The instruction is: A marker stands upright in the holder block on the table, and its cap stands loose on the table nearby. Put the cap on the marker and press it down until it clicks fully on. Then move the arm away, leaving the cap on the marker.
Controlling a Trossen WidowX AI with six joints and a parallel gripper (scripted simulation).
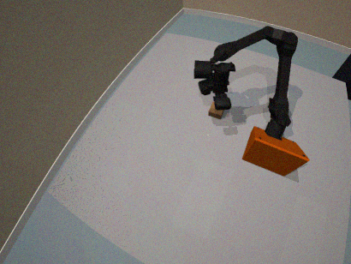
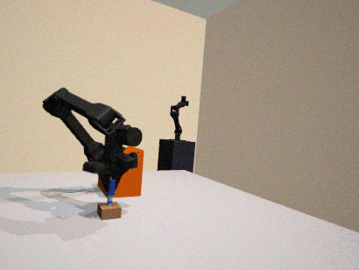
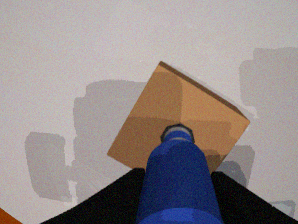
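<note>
The blue cap is 1 cm above my gripper tip. Round my gripper tip: holder block 6 cm below.
</note>
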